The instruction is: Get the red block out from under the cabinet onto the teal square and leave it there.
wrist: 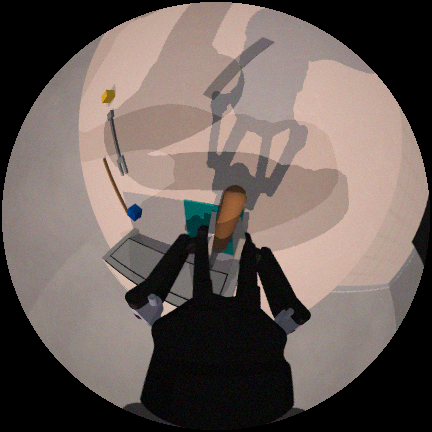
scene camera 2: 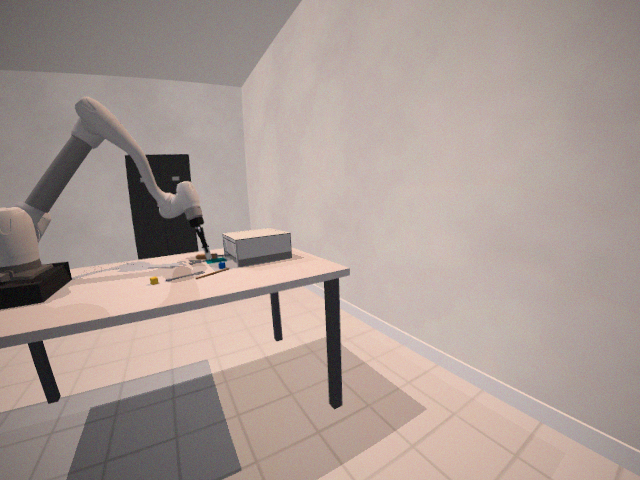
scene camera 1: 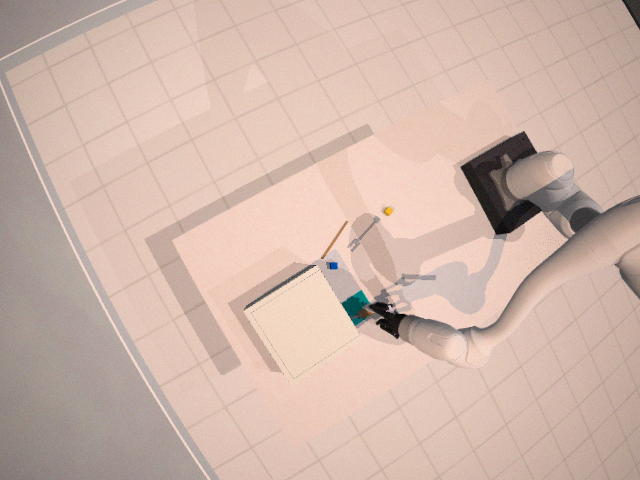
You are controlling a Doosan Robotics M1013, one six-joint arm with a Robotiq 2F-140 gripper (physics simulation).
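Seen in the pictures: gripper, fingertip midpoint: (wrist: 224,221) (scene camera 2: 209,259) (scene camera 1: 367,310); arm's base, origin of the base link: (scene camera 2: 20,275) (scene camera 1: 513,184).
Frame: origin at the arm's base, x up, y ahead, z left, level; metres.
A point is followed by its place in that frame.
My gripper (scene camera 1: 374,313) @(x -0.077, y 0.778, z 0.216 m) (scene camera 2: 207,254) @(x -0.077, y 0.778, z 0.216 m) (wrist: 224,221) @(x -0.077, y 0.778, z 0.216 m) is shut on a brown wooden handle (scene camera 1: 364,313) @(x -0.047, y 0.799, z 0.216 m) (scene camera 2: 200,256) @(x -0.054, y 0.731, z 0.210 m) (wrist: 232,212) @(x -0.045, y 0.736, z 0.228 m), which sticks out beyond the fingertips in the wrist view. A thin part seems to run from it toward the cabinet in scene camera 1. The handle is low over the teal square (scene camera 1: 360,296) @(x -0.083, y 0.780, z 0.159 m) (scene camera 2: 216,260) @(x -0.083, y 0.812, z 0.194 m) (wrist: 192,207) @(x -0.083, y 0.775, z 0.156 m), partly covering it; contact with the table cannot be told. The square lies beside the pale cabinet (scene camera 1: 302,322) @(x 0.051, y 1.026, z 0.130 m) (scene camera 2: 263,246) @(x 0.000, y 1.039, z -0.007 m) (wrist: 150,265) @(x -0.001, y 0.884, z 0.107 m). The red block does not show in any view.
A blue block (scene camera 1: 333,265) @(x -0.059, y 0.834, z 0.005 m) (scene camera 2: 221,265) @(x -0.068, y 0.829, z -0.004 m) (wrist: 134,212) @(x -0.062, y 0.823, z 0.021 m) lies near the cabinet's corner. Near it are a thin brown stick (scene camera 1: 334,239) @(x -0.077, y 0.788, z -0.083 m) (scene camera 2: 211,273) @(x -0.078, y 0.780, z -0.088 m) (wrist: 115,186) @(x -0.081, y 0.788, z -0.075 m) and a grey forked tool (scene camera 1: 366,232) @(x -0.078, y 0.660, z -0.059 m) (wrist: 115,135) @(x -0.080, y 0.655, z -0.061 m). A yellow block (scene camera 1: 388,210) @(x -0.058, y 0.548, z -0.105 m) (scene camera 2: 154,280) @(x -0.068, y 0.549, z -0.114 m) (wrist: 108,96) @(x -0.067, y 0.551, z -0.087 m) lies past the tool.
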